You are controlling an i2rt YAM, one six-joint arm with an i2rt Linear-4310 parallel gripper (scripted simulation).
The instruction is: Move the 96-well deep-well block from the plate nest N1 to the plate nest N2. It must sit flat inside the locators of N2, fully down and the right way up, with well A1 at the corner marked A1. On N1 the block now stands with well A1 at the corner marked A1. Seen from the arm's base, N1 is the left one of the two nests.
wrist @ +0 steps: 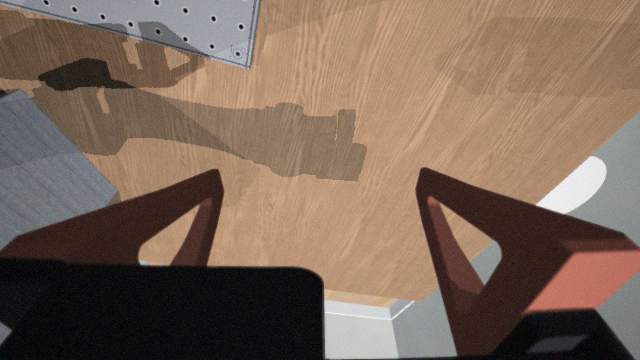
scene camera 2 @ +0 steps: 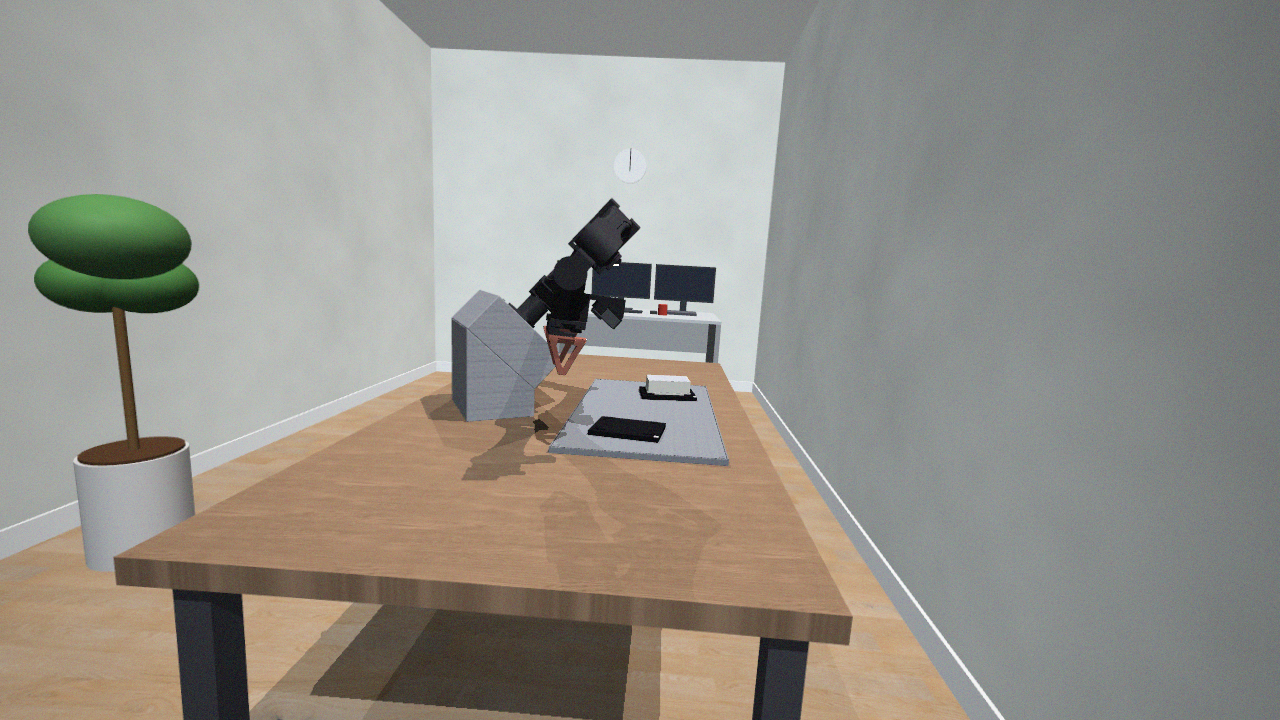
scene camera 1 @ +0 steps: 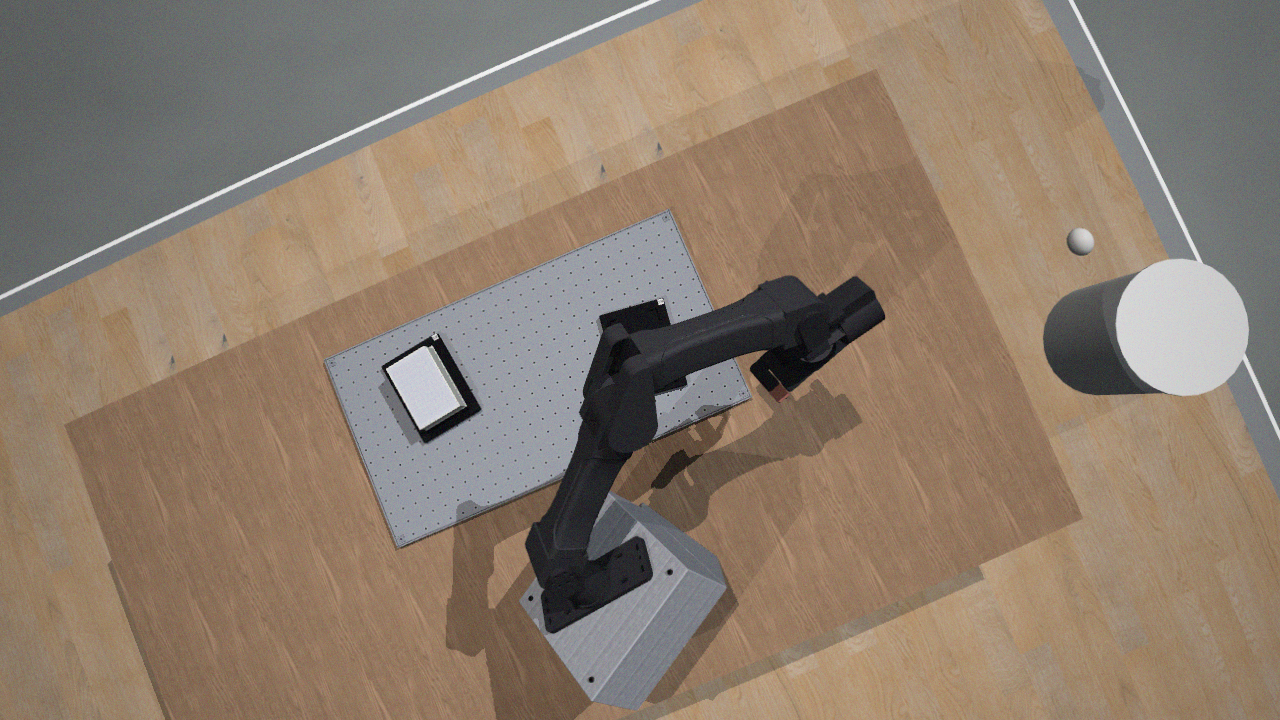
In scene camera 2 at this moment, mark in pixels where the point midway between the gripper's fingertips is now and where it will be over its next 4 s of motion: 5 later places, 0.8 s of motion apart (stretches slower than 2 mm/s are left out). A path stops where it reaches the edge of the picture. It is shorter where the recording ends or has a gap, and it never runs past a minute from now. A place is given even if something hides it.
My gripper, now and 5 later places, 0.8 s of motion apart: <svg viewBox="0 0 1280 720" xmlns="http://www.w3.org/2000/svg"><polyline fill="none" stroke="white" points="559,369 599,383 638,395 661,397 674,397 678,389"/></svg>
